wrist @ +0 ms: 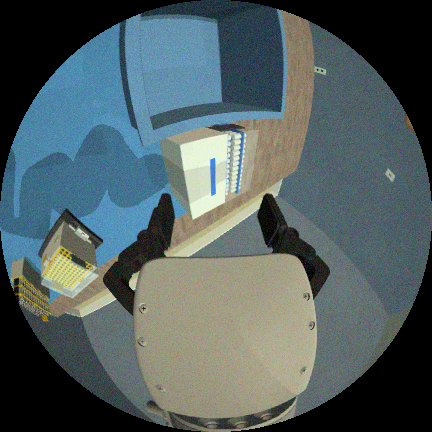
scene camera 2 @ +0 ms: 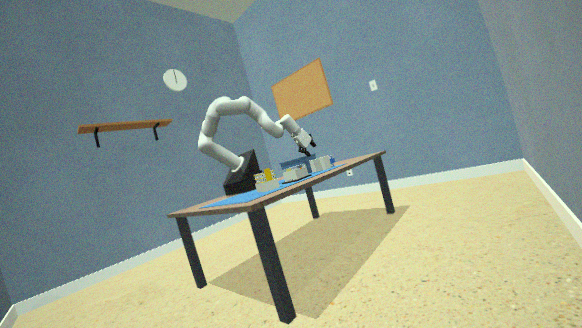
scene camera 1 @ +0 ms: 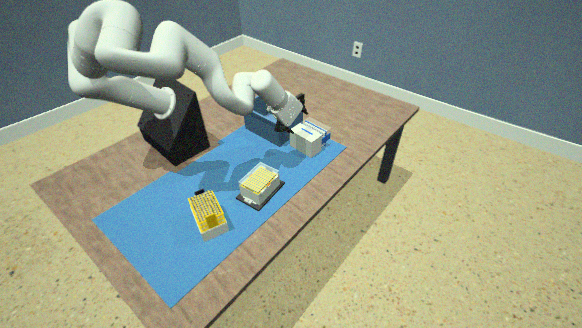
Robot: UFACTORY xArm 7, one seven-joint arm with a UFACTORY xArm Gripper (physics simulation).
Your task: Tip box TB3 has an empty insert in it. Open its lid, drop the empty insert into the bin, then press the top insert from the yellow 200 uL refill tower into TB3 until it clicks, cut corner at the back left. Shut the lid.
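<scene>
A tip box [scene camera 1: 259, 184] [scene camera 2: 295, 174] [wrist: 69, 265] with a yellow perforated insert under a clear cover stands on a black base on the mat; its label is not readable, and I cannot tell from its tips whether the insert is empty. The yellow refill tower [scene camera 1: 208, 215] [scene camera 2: 267, 185] [wrist: 31, 290], a stack of yellow inserts on a pale base, stands to its left in scene camera 1. The blue bin [scene camera 1: 266, 128] [scene camera 2: 293, 162] [wrist: 187, 65] is open-topped, and no insert shows in its visible inside. My gripper [scene camera 1: 299, 122] [scene camera 2: 311, 150] [wrist: 217, 203] is open and empty, above the bin's right side.
A white box [scene camera 1: 306, 140] [scene camera 2: 320, 164] [wrist: 207, 172] with a blue stripe stands beside the bin, below my gripper. Blue and white layered parts [wrist: 237, 162] adjoin it. The blue mat [scene camera 1: 150, 235] lies on the wooden table [scene camera 1: 360, 115]. The black arm mount [scene camera 1: 177, 135] stands behind the mat.
</scene>
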